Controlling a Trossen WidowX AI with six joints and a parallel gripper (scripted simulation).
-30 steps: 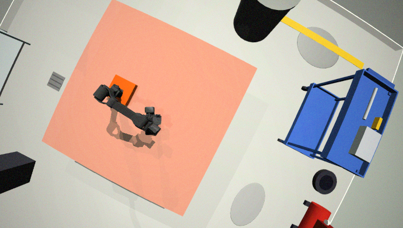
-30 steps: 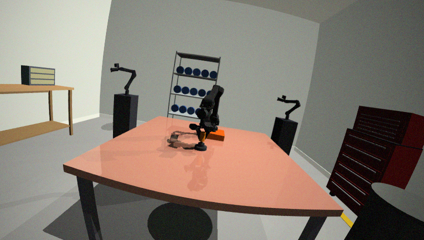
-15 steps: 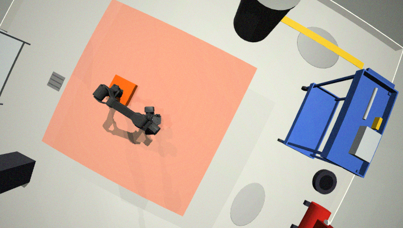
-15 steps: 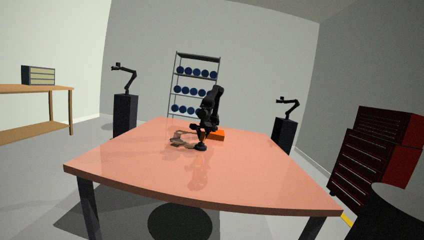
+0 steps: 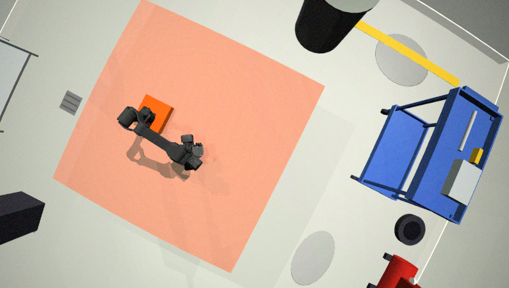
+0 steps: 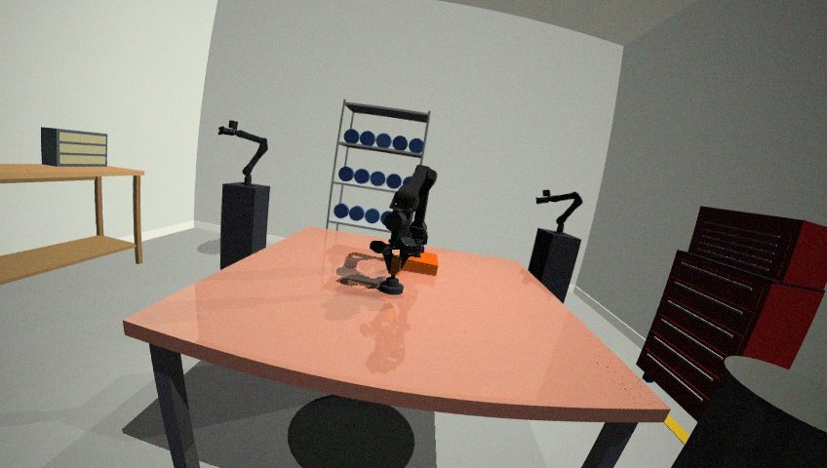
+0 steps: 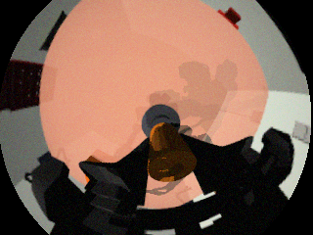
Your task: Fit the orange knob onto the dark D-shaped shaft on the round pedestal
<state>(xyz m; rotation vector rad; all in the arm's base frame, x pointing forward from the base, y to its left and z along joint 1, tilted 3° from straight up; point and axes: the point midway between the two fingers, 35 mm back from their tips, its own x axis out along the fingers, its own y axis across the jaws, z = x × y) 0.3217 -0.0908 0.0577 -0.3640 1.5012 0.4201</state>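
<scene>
Right now my gripper tip is 2 cm below the orange knob. The rest, counted from my gripper tip: round dark pedestal 4 cm below.
</scene>
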